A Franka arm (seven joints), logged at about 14 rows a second.
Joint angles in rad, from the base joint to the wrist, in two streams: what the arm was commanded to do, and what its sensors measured. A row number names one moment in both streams.
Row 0, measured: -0.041 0.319 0.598 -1.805 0.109 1.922 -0.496
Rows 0 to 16, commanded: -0.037 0.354 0.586 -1.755 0.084 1.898 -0.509; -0.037 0.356 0.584 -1.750 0.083 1.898 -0.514; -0.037 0.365 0.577 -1.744 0.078 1.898 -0.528; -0.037 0.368 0.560 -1.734 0.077 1.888 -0.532; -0.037 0.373 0.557 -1.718 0.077 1.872 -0.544; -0.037 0.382 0.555 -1.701 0.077 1.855 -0.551; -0.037 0.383 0.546 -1.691 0.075 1.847 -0.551; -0.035 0.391 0.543 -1.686 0.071 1.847 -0.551; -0.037 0.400 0.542 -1.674 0.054 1.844 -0.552; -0.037 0.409 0.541 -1.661 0.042 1.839 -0.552; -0.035 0.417 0.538 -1.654 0.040 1.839 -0.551; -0.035 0.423 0.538 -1.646 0.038 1.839 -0.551; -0.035 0.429 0.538 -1.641 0.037 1.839 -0.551; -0.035 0.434 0.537 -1.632 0.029 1.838 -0.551; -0.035 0.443 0.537 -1.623 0.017 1.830 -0.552; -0.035 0.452 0.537 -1.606 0.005 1.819 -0.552; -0.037 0.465 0.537 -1.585 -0.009 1.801 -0.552
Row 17, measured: -0.041 0.422 0.542 -1.654 0.027 1.843 -0.533
